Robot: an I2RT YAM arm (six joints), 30 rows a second.
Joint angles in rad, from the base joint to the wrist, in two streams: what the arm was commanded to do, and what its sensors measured. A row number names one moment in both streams.
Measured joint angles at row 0:
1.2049, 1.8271, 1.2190, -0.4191, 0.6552, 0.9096
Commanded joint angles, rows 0 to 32:
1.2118, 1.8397, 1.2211, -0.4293, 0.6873, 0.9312
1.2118, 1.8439, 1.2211, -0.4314, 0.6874, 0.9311
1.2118, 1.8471, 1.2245, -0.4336, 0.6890, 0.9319
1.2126, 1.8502, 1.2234, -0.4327, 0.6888, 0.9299
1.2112, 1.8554, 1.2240, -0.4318, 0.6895, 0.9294
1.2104, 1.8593, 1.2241, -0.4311, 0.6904, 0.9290
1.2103, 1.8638, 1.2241, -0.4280, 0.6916, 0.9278
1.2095, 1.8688, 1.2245, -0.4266, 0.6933, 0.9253
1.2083, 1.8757, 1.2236, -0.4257, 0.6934, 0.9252
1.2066, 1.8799, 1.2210, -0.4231, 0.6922, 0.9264
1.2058, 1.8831, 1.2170, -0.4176, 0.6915, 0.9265
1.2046, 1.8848, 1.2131, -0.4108, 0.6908, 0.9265
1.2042, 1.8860, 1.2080, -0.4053, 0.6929, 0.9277
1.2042, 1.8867, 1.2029, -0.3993, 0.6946, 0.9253
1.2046, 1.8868, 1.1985, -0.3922, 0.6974, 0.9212
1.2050, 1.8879, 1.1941, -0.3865, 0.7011, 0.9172
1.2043, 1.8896, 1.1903, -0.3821, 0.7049, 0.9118
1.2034, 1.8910, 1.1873, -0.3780, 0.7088, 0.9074
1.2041, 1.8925, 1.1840, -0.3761, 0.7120, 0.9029
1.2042, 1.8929, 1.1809, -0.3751, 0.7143, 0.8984
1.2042, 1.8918, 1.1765, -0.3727, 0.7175, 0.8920
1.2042, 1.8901, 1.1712, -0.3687, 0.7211, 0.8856
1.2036, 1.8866, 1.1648, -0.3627, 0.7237, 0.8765
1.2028, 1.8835, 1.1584, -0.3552, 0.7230, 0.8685
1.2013, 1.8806, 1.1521, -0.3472, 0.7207, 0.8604
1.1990, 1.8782, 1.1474, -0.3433, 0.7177, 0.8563
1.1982, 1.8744, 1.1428, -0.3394, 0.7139, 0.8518
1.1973, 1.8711, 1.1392, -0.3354, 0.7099, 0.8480
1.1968, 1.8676, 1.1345, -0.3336, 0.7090, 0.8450
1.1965, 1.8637, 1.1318, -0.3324, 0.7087, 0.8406
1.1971, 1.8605, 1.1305, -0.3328, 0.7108, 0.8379
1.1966, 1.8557, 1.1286, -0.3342, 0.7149, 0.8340
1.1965, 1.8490, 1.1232, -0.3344, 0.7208, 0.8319
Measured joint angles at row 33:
1.2026, 1.8793, 1.1496, -0.3290, 0.6861, 0.8646
